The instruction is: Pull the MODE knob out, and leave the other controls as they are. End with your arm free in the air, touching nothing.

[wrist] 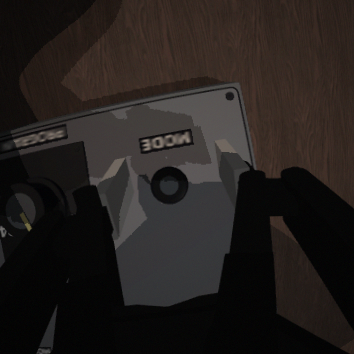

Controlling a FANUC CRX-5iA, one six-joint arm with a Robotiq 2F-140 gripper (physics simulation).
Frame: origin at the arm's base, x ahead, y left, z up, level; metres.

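Seen in the pictures: gripper, fingertip midpoint: [172,166].
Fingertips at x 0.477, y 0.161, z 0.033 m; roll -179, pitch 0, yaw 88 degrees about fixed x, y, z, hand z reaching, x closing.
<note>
A point is followed by its place in that frame.
The MODE knob [169,185] {y 0.157, x 0.483, z 0.054 m} is a small round black knob with a grey centre. It stands on the grey panel [172,250] {y 0.144, x 0.549, z 0.029 m} below the label reading MODE, which appears upside down. My gripper [172,166] {y 0.161, x 0.477, z 0.032 m} is partly open, with one fingertip pad to the left of the knob and one to the right. A gap shows between the knob and each pad. Nothing is held between the fingers. How high the fingertips are above the panel is hard to tell from this view.
A larger dial [21,207] {y 0.039, x 0.480, z 0.041 m} with a yellow pointer line sits on a black plate at the left, partly behind the left finger. A screw [229,96] {y 0.217, x 0.441, z -0.010 m} marks the panel's upper right corner. Brown wooden table top [300,75] {y 0.311, x 0.438, z -0.075 m} lies beyond the panel's edges.
</note>
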